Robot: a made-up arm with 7 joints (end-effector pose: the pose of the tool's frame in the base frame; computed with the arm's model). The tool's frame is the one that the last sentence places.
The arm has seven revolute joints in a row. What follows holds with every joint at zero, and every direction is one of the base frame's. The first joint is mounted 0.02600 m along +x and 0.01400 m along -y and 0.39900 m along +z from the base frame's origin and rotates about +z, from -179.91 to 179.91 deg. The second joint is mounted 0.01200 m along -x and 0.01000 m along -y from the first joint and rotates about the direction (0, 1, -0.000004), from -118.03 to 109.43 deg. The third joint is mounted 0.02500 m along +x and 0.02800 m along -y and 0.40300 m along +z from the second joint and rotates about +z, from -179.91 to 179.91 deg. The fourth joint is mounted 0.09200 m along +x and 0.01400 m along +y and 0.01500 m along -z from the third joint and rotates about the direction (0, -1, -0.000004), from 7.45 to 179.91 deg. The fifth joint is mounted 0.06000 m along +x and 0.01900 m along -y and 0.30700 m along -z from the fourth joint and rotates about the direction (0, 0.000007, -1), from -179.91 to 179.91 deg. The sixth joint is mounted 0.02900 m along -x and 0.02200 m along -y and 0.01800 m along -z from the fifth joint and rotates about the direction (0, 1, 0.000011), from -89.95 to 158.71 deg. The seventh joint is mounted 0.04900 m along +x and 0.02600 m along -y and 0.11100 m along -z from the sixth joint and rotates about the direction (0, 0.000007, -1), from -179.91 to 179.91 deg. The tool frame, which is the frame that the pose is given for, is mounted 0.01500 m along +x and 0.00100 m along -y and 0.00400 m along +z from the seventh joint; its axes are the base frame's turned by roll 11.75, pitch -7.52 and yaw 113.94 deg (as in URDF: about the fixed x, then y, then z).
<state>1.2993 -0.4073 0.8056 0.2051 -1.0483 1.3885 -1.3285</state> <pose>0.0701 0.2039 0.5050 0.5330 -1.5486 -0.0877</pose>
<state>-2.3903 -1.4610 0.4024 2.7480 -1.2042 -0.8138 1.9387</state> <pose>0.6250 0.4870 0.5819 1.6353 -0.8428 -1.9930</pose>
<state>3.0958 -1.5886 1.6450 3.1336 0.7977 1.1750 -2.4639</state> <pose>0.8208 -0.1497 0.3501 -0.1430 -1.1184 -1.5244</pose>
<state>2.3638 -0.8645 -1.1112 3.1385 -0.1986 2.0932 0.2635</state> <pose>0.5732 -0.2279 0.8805 0.6041 -1.5651 1.9875</pose>
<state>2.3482 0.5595 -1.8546 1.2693 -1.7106 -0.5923 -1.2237</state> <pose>0.2974 0.4549 0.7188 1.0868 -0.8161 -0.0519</pose>
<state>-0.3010 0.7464 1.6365 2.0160 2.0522 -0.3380 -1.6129</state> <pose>0.5315 0.2714 0.7960 0.3625 -1.7382 1.4382</pose>
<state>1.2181 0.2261 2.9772 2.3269 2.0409 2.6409 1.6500</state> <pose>0.1128 -0.1525 1.0399 0.5511 -0.9904 0.2366</pose>
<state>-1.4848 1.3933 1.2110 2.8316 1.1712 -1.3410 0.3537</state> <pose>0.1368 -0.6915 0.3463 -1.0640 -0.7966 -2.2546</pose>
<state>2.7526 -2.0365 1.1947 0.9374 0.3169 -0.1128 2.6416</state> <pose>0.1520 -0.4745 0.5456 -2.1103 -0.0783 -0.6352</pose>
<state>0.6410 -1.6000 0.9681 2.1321 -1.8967 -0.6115 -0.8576</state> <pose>-0.6975 -0.1560 0.5487 2.0871 -0.8135 2.1265</pose>
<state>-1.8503 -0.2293 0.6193 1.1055 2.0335 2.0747 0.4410</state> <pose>0.2948 -0.2851 0.7649 0.9990 -1.9353 0.5517</pose>
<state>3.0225 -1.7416 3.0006 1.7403 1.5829 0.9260 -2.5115</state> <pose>0.4335 -0.0082 -0.1595 0.2713 -0.8705 2.7690</pose>
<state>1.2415 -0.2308 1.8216 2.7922 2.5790 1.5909 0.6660</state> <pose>-0.0876 -0.2940 1.1502 -1.1162 -1.2660 0.3538</pose>
